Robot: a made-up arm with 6 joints. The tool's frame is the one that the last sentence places.
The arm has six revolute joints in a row. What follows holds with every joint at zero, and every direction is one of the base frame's. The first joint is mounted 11 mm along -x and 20 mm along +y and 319 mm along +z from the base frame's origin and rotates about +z. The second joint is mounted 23 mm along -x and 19 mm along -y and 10 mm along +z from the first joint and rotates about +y. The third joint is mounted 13 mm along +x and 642 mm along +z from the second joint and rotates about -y. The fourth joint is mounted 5 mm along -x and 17 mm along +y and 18 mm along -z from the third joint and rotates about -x. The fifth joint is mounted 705 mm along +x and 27 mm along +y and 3 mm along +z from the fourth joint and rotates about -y. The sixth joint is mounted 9 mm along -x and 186 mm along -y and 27 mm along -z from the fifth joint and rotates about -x. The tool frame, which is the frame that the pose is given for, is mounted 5 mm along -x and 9 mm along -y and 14 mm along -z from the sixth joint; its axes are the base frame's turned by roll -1.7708, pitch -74.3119 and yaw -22.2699 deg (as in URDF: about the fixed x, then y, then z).
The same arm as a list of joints. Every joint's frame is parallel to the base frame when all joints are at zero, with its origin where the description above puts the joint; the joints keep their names.
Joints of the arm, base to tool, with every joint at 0 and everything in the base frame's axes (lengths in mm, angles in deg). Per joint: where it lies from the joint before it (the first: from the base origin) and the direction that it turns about. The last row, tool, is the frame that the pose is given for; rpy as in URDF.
joint 1: axis +z origin -11 20 319
joint 2: axis +y origin -23 -19 10
joint 3: axis -y origin 13 0 642
joint 4: axis -x origin -5 17 -18
joint 5: axis -y origin 705 27 3
joint 6: axis -x origin -9 -186 -27
tool: origin -5 -9 -14 rpy -1.77 -74.31 -22.27

